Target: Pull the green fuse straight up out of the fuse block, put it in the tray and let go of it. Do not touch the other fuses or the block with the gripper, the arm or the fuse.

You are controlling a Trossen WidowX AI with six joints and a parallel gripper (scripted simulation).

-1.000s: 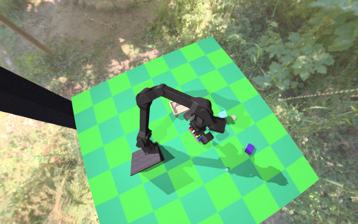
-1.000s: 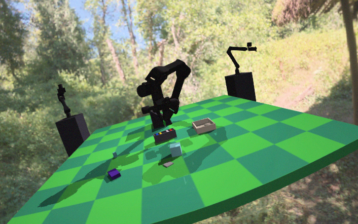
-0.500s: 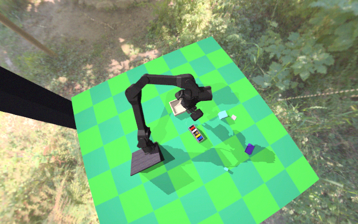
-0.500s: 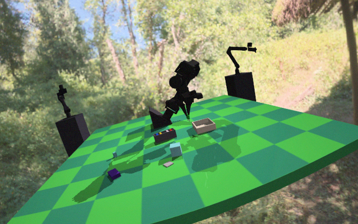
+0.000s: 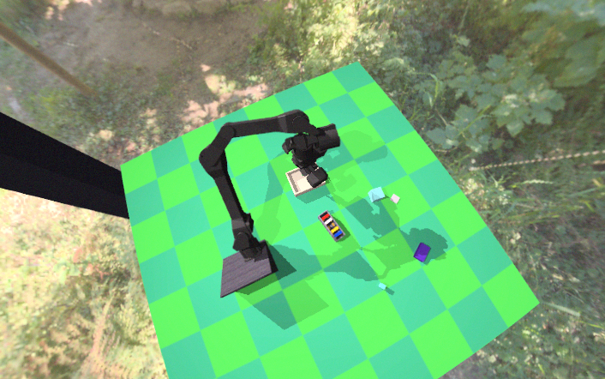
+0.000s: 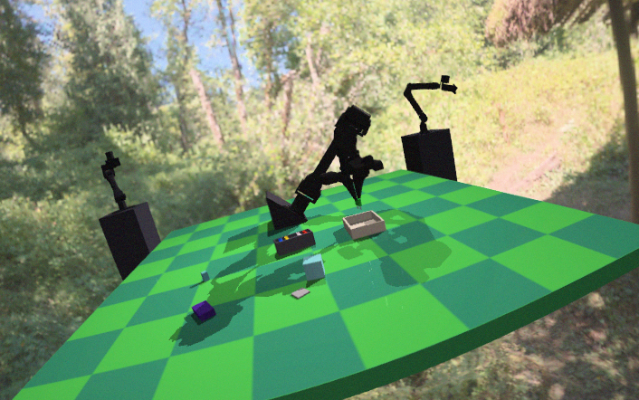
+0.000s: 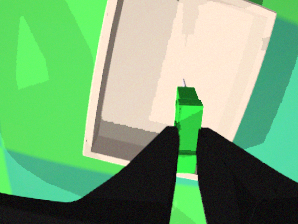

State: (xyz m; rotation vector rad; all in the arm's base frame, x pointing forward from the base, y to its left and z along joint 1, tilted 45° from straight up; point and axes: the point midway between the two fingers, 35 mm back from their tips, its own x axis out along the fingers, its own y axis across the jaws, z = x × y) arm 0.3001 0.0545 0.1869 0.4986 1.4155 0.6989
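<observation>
The beige tray is 90 mm below my gripper tip. Round my gripper tip: red fuse (180 mm to the right, 70 mm below, 10 mm behind); then white fuse (190 mm to the right, 70 mm below, 10 mm behind); then green fuse (10 mm below).
</observation>
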